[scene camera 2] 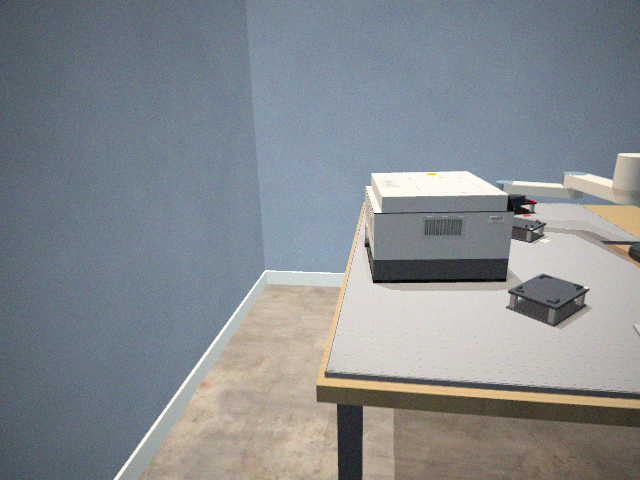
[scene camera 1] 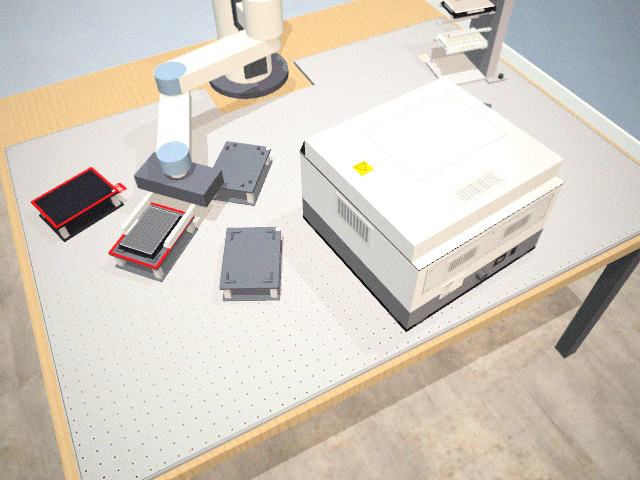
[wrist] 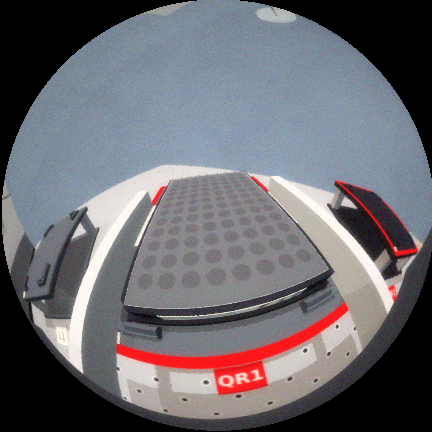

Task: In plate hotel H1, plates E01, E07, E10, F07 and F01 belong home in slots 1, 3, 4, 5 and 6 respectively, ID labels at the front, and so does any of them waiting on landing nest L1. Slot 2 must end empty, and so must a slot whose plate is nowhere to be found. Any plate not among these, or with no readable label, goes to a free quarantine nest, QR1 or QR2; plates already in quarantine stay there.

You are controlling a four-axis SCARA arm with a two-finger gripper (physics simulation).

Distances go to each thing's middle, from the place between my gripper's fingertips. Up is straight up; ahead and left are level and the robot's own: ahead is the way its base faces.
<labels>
Now: hand 20 mm past the black-edged plate (scene camera 1: 146,238) and 20 mm to the right of it. The rest, counted from my hand: landing nest L1 (scene camera 1: 250,257): 150 mm ahead, 190 mm to the left, 10 mm below; quarantine nest QR1 (wrist: 249,333): 20 mm behind, 20 mm to the left, 10 mm below; quarantine nest QR2 (scene camera 1: 78,194): 220 mm behind, 110 mm to the right, 10 mm below.
</labels>
